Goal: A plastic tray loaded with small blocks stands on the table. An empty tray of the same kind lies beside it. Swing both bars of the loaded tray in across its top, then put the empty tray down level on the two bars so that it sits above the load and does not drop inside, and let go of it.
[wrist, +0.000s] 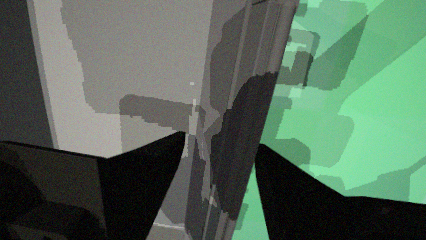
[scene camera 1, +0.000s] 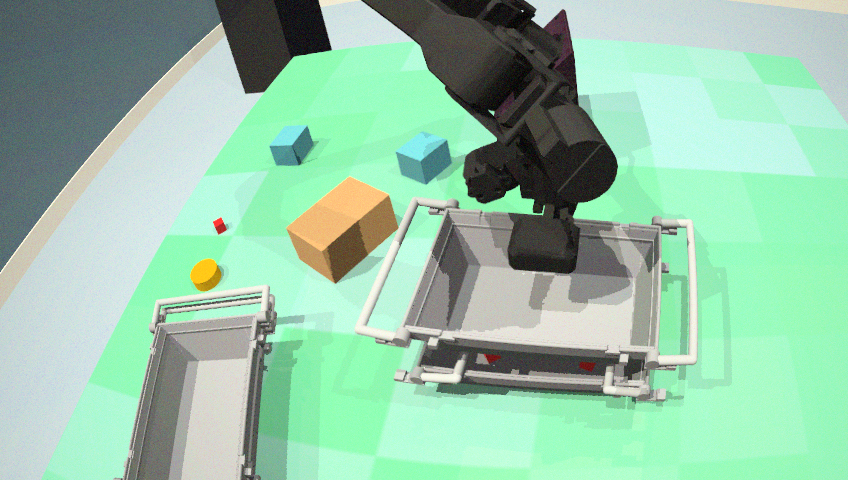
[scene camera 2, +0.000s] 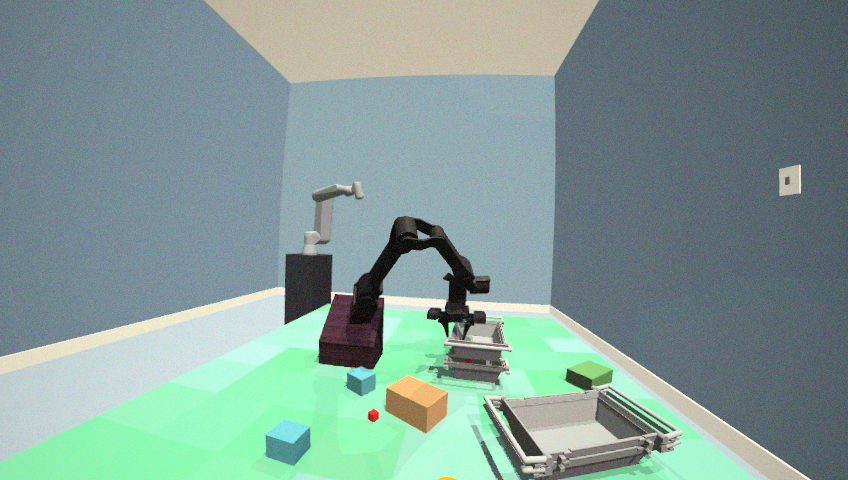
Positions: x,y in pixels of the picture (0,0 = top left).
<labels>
gripper: wrist 220,144; scene camera 1 555,254; scene camera 2 455,341
grey tray: wrist; scene camera 1; scene camera 2 486,341
orange box: scene camera 1; scene camera 2; not seen in the wrist view (out of frame)
green block: scene camera 2 584,375; not seen in the wrist view (out of frame); not seen in scene camera 1 (out of frame)
same spot on grey tray: (wrist: 103,85) = (scene camera 1: 522,316)
same spot on orange box: (scene camera 2: 421,405) = (scene camera 1: 294,220)
</labels>
